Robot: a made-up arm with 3 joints. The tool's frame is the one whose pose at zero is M. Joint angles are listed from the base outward.
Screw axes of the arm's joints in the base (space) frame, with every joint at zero. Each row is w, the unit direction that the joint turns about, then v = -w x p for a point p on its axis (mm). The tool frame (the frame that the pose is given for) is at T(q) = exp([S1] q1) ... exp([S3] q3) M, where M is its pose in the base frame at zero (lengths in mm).
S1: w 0 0 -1 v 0.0 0.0 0.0
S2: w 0 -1 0 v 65.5 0.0 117.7
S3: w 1 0 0 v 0.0 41.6 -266.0
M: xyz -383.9 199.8 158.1 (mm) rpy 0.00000 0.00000 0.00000 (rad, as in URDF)
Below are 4 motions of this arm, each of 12 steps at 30 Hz.
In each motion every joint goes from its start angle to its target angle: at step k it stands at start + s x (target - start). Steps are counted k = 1, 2, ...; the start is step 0. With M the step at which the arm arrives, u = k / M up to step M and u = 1 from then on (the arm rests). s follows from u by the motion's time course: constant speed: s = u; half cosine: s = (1 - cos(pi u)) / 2; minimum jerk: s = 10 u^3 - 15 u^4 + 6 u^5.
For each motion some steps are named. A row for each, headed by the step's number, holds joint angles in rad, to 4 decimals.
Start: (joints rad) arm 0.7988 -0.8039 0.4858
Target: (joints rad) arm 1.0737 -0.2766 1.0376
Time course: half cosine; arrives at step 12
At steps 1, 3, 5, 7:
1: 0.8035 -0.7949 0.4952
3: 0.8391 -0.7267 0.5666
5: 0.9007 -0.6085 0.6903
7: 0.9718 -0.4720 0.8331

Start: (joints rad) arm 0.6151 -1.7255 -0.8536
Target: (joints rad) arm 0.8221 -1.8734 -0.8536
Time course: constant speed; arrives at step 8
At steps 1, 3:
1: 0.6410 -1.7440 -0.8536
3: 0.6927 -1.7810 -0.8536

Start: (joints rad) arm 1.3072 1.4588 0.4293
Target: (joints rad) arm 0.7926 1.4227 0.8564
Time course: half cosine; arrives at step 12
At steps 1, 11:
1: 1.2984 1.4582 0.4366
11: 0.8014 1.4233 0.8491

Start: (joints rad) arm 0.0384 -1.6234 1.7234
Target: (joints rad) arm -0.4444 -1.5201 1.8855
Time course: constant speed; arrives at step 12
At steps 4, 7, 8, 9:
4: -0.1225 -1.5890 1.7774
7: -0.2432 -1.5631 1.8180
8: -0.2835 -1.5545 1.8315
9: -0.3237 -1.5459 1.8450

